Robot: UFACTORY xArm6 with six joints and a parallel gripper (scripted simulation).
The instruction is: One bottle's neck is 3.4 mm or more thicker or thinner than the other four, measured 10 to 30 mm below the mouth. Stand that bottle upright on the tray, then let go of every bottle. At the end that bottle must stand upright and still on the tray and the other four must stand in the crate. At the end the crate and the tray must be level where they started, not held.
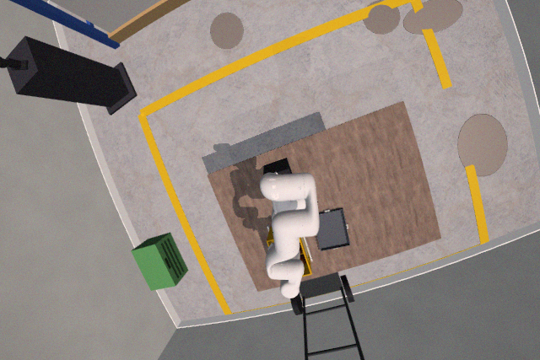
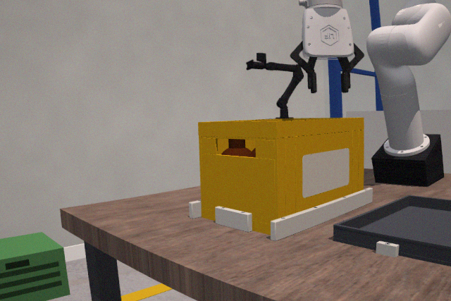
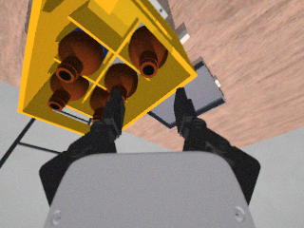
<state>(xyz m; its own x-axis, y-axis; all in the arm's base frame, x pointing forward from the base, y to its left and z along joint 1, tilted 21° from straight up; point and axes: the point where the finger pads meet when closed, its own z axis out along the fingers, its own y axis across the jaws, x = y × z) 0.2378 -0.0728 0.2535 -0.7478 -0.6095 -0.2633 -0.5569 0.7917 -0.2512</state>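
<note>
Right now the yellow crate is 8 cm ahead of my hand, 5 cm to the right of it and 16 cm below it. From my hand the other things lie so: dark tray 11 cm ahead, 22 cm to the left, 23 cm below.
</note>
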